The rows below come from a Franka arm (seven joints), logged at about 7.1 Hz.
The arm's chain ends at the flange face. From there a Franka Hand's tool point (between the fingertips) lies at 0.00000 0.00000 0.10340 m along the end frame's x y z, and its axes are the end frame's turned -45 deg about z.
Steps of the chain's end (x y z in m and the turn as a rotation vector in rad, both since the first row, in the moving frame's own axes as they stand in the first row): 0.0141, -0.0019, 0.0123, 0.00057, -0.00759, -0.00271; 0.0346, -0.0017, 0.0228, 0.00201, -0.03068, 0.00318; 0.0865, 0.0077, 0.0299, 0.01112, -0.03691, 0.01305; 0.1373, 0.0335, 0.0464, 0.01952, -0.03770, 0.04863; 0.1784, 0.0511, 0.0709, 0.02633, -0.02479, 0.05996; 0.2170, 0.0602, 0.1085, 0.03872, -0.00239, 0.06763; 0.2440, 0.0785, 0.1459, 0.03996, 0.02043, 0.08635; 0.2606, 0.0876, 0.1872, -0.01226, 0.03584, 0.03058
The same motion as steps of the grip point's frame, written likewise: 0.0108, 0.0080, 0.0123, 0.00577, -0.00496, -0.00271; 0.0236, 0.0209, 0.0228, 0.02312, -0.02027, 0.00318; 0.0539, 0.0631, 0.0298, 0.03396, -0.01824, 0.01305; 0.0722, 0.1166, 0.0463, 0.04046, -0.01286, 0.04863; 0.0902, 0.1585, 0.0708, 0.03615, 0.00109, 0.05996; 0.1136, 0.1931, 0.1084, 0.02907, 0.02569, 0.06763; 0.1215, 0.2268, 0.1458, 0.01381, 0.04270, 0.08635; 0.1240, 0.2498, 0.1871, -0.03401, 0.01667, 0.03058
